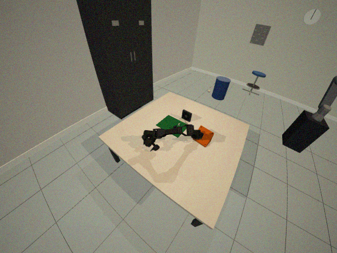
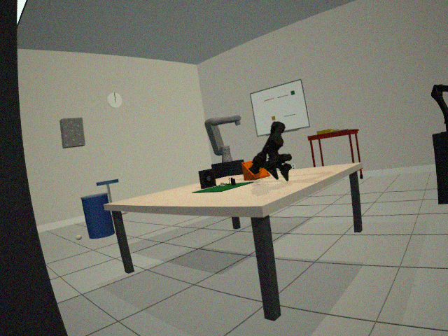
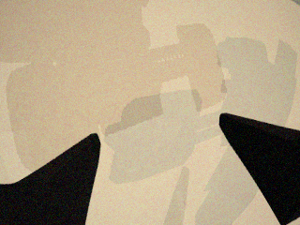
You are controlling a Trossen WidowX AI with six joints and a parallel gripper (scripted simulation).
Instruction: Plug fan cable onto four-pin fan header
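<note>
My gripper tip is now 390 mm to the left of the black plug, 50 mm past it and 10 mm below it. From my gripper tip the other things lie so: black fan: 610 mm to the right, 50 mm behind, 40 mm above; then green board: 430 mm to the right, 30 mm below, 10 mm ahead; then white fan header: 480 mm to the right, 40 mm behind, 20 mm below.
</note>
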